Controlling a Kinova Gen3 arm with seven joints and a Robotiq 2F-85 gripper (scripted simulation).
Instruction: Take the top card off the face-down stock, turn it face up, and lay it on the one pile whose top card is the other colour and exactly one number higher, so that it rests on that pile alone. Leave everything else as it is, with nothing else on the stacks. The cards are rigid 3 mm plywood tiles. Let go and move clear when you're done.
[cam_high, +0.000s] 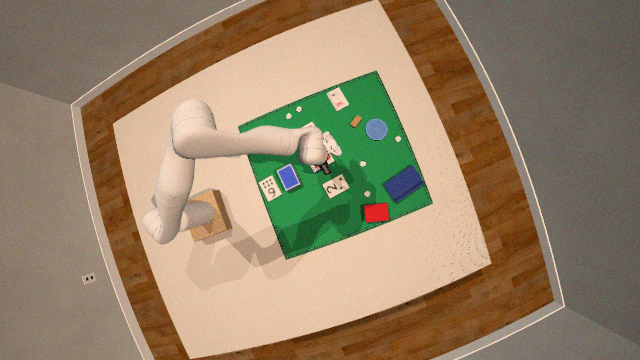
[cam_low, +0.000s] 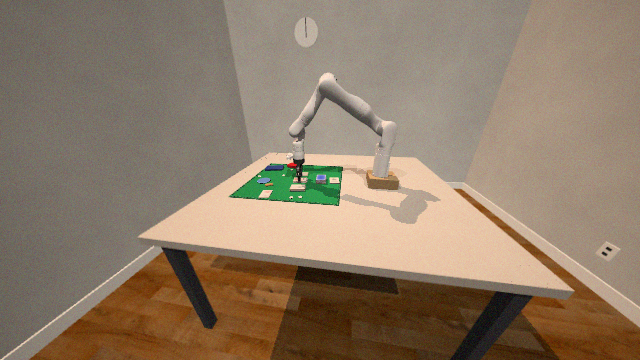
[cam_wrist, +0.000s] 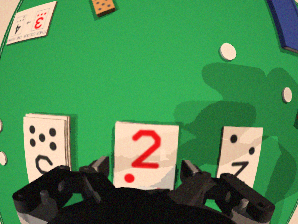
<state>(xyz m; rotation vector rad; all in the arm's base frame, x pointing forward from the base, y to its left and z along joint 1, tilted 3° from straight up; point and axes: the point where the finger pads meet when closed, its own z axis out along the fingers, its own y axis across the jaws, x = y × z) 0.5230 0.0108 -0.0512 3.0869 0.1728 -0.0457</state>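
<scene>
Right now the green mat is 4 cm below my hand, 4 cm ahead of it and 3 cm to the right of it. Also, from my hand: red block: 28 cm to the right, 12 cm ahead, 1 cm below.
</scene>
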